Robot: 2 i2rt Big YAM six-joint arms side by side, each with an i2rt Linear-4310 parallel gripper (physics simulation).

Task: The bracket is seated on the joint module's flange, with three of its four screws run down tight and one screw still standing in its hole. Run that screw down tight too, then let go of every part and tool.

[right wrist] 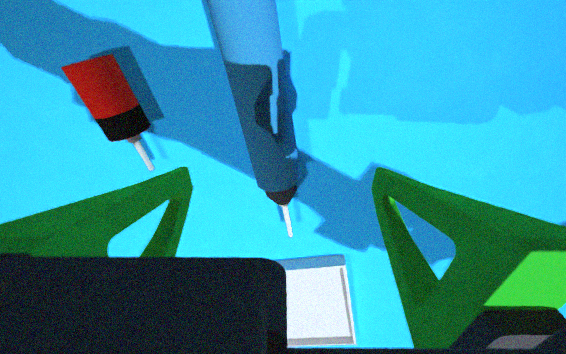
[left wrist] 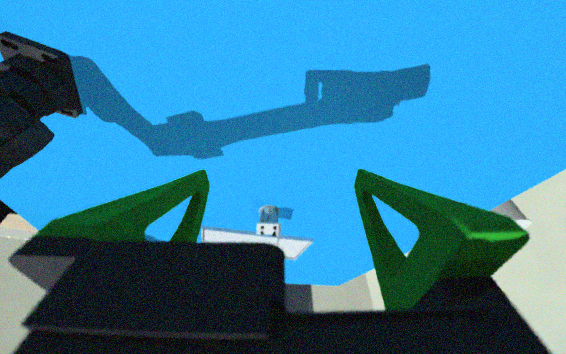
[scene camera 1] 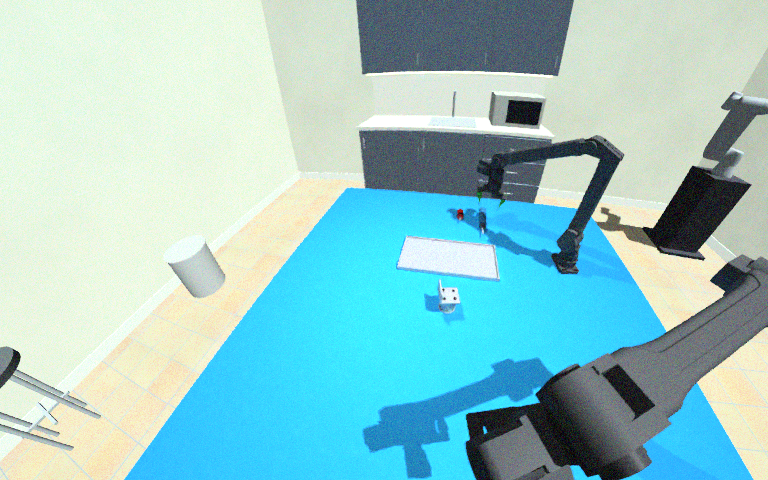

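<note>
The white bracket sits on the joint module. Several dark screw spots show on its face, too small to tell which screw stands up. A blue-grey screwdriver with a dark nose lies on the blue mat. A shorter red and black driver lies beside it. My right gripper is open and empty above the blue-grey screwdriver. My left gripper is open and empty, high and far from the bracket; its fingers do not show in the scene view.
A white shallow tray lies between the bracket and the drivers. A dark arm base stands at the left of the left wrist view. A grey cylinder, a stool and a kitchen counter are outside the mat.
</note>
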